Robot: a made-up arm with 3 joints. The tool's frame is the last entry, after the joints. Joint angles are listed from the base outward. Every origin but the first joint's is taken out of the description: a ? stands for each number. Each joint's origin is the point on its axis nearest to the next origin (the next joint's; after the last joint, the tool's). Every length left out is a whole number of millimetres.
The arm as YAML. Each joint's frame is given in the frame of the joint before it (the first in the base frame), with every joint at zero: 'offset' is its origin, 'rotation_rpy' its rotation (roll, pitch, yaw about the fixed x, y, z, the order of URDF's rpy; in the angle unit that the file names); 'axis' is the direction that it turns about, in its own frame. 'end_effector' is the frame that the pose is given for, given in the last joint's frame.
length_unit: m
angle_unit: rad
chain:
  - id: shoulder
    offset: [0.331, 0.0, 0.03]
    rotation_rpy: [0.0, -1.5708, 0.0]
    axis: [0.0, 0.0, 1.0]
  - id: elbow
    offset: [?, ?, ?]
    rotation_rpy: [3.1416, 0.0, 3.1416]
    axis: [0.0, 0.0, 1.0]
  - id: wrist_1
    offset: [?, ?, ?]
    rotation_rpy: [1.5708, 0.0, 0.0]
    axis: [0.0, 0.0, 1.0]
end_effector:
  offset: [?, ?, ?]
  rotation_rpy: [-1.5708, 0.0, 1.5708]
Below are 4 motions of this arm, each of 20 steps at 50 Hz.
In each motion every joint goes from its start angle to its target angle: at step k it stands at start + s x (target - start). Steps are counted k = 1, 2, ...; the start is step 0. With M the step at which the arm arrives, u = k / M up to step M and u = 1 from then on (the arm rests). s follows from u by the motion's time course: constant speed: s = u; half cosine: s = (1 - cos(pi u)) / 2; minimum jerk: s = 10 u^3 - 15 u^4 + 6 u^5.
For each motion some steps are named. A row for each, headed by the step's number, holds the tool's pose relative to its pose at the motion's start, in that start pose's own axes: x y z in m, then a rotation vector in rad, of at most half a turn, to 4 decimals.
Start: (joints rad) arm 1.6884 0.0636 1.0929
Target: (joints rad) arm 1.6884 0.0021 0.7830
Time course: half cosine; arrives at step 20
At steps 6, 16, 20:
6: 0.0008 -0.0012 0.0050 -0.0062 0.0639 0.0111
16: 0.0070 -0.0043 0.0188 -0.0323 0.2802 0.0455
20: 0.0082 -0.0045 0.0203 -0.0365 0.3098 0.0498

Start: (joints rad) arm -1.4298 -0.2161 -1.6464
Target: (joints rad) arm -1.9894 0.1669 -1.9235
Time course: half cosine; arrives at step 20
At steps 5, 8, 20:
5: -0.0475 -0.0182 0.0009 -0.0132 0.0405 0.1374
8: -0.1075 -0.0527 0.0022 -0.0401 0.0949 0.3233
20: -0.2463 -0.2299 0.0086 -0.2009 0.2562 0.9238

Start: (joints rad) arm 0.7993 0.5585 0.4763
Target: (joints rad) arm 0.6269 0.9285 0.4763
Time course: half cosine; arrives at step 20
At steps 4, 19, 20:
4: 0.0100 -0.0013 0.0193 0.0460 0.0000 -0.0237
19: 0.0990 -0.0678 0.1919 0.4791 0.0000 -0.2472
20: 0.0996 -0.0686 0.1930 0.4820 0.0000 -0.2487

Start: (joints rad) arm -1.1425 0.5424 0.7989
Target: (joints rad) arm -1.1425 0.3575 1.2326
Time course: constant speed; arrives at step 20
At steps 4, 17, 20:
4: -0.0181 -0.0031 -0.0215 -0.0246 -0.0867 0.0276
17: -0.0689 -0.0228 -0.0940 -0.0876 -0.3679 0.1315
20: -0.0788 -0.0294 -0.1109 -0.0982 -0.4325 0.1584

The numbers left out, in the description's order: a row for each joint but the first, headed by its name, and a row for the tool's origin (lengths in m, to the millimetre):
elbow: 0.07 -0.065 0.0
wrist_1: 0.036 0.425 0.0
tool: -0.084 -0.119 0.0

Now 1 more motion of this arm.
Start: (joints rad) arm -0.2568 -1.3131 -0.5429
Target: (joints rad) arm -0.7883 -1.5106 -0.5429
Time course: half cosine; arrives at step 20
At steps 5, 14, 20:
5: -0.0074 -0.0015 0.0122 0.0419 0.0000 0.0253
14: -0.0400 -0.0146 0.0663 0.2270 0.0000 0.1370
20: -0.0503 -0.0210 0.0834 0.2860 0.0000 0.1726

